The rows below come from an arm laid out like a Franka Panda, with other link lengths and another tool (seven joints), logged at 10 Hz.
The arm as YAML. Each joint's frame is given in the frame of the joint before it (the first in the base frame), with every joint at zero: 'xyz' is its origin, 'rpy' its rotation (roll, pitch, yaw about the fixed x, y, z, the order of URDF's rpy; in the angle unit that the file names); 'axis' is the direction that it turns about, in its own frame. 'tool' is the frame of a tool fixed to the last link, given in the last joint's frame.
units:
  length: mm
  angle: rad
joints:
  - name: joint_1
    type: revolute
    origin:
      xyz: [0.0, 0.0, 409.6]
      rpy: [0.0, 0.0, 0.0]
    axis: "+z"
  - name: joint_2
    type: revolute
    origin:
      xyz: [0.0, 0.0, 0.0]
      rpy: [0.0, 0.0, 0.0]
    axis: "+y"
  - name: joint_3
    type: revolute
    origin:
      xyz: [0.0, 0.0, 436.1]
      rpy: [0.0, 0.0, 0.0]
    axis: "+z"
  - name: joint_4
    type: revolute
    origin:
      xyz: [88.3, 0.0, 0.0]
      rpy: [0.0, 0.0, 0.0]
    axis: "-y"
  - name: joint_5
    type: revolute
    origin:
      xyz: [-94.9, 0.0, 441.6]
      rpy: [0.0, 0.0, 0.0]
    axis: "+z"
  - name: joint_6
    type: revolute
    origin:
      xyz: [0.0, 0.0, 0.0]
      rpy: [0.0, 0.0, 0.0]
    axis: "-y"
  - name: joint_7
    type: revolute
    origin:
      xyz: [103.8, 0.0, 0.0]
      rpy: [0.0, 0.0, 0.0]
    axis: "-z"
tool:
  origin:
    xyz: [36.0, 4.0, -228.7]
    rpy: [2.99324, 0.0, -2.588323]
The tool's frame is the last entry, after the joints.
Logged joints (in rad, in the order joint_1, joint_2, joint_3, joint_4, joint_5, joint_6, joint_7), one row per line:
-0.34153 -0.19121 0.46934 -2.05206 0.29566 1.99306 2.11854
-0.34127 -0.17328 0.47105 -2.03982 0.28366 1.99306 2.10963
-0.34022 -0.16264 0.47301 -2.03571 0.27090 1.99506 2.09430
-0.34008 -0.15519 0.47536 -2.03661 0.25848 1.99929 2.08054
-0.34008 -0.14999 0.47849 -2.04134 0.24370 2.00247 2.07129
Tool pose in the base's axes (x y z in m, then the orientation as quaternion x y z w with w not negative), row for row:
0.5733 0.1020 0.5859 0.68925 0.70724 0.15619 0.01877
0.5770 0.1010 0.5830 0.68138 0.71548 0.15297 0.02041
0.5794 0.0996 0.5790 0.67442 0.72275 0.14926 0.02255
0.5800 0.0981 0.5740 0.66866 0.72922 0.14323 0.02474
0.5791 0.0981 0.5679 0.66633 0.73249 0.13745 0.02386
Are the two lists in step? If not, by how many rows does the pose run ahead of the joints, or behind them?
The pose runs 1 row ahead of the joints: the pose in row i belongs to the joints in row i + 1.
